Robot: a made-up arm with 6 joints.
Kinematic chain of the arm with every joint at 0, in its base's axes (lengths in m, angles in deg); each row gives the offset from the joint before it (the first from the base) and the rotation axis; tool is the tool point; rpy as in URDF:
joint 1: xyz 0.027 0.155 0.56 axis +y
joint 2: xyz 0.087 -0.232 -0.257 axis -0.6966 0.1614 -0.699
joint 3: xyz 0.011 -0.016 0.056 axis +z
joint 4: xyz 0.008 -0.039 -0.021 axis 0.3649 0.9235 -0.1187
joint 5: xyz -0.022 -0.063 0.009 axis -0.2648 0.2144 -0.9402
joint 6: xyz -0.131 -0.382 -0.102 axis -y
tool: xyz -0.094 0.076 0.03 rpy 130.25 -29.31 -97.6
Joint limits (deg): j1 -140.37..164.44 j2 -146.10..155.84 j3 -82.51..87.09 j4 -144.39..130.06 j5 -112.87..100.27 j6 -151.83..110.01
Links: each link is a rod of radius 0.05 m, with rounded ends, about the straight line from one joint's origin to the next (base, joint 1, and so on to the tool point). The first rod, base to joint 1, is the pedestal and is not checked.
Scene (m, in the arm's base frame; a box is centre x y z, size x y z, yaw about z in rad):
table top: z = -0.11
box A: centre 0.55 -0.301 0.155 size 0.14 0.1 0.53 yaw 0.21
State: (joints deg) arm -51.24 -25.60 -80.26 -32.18 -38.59 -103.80
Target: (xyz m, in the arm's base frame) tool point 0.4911 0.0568 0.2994
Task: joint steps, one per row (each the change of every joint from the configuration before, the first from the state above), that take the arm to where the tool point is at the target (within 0.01 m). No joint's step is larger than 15 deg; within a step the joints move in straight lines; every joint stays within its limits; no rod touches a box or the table.
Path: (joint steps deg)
1: -11.49 -9.04 -0.56 0.47 -5.86 -0.38
2: -11.48 -9.04 -0.57 0.48 -5.86 -0.39
3: -11.49 -9.04 -0.56 0.47 -5.85 -0.38
4: -11.48 -9.04 -0.56 0.48 -5.86 -0.39
5: 10.61 -3.81 11.49 10.04 -1.22 -4.83
6: 10.62 -3.81 11.49 10.04 -1.23 -4.83
7: 10.62 -3.81 11.49 10.04 -1.22 -4.83
8: 10.62 -3.81 11.49 10.04 -1.22 -4.83
9: 12.25 -3.83 -0.81 0.07 -7.58 -0.87
10: 12.25 -3.82 -0.82 0.08 -7.59 -0.88
11: 12.26 -3.83 -0.81 0.07 -7.58 -0.87

